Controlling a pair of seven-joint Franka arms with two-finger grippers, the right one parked.
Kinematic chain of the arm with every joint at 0, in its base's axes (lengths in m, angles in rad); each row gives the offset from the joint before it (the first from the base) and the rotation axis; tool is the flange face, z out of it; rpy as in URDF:
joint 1: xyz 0 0 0.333 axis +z
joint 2: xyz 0 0 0 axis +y
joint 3: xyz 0 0 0.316 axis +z
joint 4: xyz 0.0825 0 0 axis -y
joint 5: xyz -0.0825 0 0.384 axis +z
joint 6: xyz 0 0 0 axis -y
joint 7: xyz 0.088 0 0 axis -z
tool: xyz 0 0 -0.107 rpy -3.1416 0 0
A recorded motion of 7 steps. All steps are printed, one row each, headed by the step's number.
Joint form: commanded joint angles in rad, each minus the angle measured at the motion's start. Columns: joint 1, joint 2, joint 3, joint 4, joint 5, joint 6, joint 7.
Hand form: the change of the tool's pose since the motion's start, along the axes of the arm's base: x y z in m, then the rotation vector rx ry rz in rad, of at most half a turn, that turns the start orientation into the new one. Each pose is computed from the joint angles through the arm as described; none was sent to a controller.
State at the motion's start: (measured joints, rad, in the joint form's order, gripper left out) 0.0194 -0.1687 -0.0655 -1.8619 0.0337 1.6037 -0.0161
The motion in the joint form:
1: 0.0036 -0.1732 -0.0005 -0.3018 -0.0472 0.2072 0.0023
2: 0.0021 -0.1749 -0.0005 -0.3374 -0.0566 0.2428 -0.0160
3: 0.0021 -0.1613 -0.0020 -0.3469 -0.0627 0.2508 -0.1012
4: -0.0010 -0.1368 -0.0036 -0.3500 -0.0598 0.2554 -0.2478
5: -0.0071 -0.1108 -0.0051 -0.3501 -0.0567 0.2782 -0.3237
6: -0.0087 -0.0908 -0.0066 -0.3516 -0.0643 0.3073 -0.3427
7: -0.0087 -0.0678 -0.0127 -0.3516 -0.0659 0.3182 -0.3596
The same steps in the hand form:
1: -0.0465 -0.0016 -0.0443 -0.0388 -0.0768 0.0091
2: -0.0477 -0.0026 -0.0574 -0.0467 -0.0786 0.0293
3: -0.0457 -0.0036 -0.0674 -0.0471 -0.0650 0.1155
4: -0.0416 -0.0055 -0.0796 -0.0330 -0.0454 0.2567
5: -0.0351 -0.0088 -0.0897 -0.0254 -0.0441 0.3239
6: -0.0292 -0.0109 -0.0973 -0.0334 -0.0503 0.3429
7: -0.0249 -0.0140 -0.1073 -0.0309 -0.0383 0.3548

